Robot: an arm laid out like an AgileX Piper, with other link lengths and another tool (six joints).
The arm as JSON. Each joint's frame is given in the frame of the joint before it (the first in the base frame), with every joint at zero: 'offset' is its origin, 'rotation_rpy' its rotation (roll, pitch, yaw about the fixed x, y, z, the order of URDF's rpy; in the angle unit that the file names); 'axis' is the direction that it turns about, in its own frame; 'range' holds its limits. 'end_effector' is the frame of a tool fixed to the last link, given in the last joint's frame.
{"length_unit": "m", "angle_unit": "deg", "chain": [
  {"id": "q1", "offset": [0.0, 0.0, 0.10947], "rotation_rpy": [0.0, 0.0, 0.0], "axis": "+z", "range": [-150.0, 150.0]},
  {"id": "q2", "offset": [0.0, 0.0, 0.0], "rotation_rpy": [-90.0, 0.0, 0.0], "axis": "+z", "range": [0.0, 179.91]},
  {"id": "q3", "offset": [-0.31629, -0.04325, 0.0], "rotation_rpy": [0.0, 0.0, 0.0], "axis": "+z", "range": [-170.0, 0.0]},
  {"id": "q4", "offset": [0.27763, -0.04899, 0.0], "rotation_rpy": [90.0, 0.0, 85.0], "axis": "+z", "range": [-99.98, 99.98]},
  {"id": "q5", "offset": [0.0, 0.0, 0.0], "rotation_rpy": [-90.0, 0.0, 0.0], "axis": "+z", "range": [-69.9, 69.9]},
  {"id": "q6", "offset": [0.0, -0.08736, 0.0], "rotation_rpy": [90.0, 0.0, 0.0], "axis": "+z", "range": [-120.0, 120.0]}
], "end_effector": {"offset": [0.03, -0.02, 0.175], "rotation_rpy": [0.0, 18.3, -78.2]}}
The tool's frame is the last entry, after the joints.
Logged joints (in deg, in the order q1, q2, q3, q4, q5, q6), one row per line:
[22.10 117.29 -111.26 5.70 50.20 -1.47]
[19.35 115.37 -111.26 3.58 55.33 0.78]
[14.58 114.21 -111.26 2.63 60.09 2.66]
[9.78 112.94 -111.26 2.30 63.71 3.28]
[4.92 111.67 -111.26 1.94 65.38 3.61]
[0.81 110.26 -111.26 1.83 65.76 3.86]
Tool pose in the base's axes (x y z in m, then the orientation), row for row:
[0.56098 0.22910 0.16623 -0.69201 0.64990 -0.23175 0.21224]
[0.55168 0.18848 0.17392 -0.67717 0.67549 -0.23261 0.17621]
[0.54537 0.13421 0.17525 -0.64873 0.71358 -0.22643 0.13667]
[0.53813 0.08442 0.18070 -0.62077 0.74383 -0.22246 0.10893]
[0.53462 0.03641 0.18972 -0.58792 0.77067 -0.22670 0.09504]
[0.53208 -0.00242 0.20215 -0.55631 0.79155 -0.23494 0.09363]
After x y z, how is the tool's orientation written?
As a quaternion, x y z w.
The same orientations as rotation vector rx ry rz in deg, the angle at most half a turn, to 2 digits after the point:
[-110.11 103.41 -36.88]
[-109.86 109.59 -37.74]
[-107.59 118.34 -37.55]
[-104.60 125.33 -37.48]
[-99.86 130.91 -38.51]
[-94.57 134.57 -39.94]

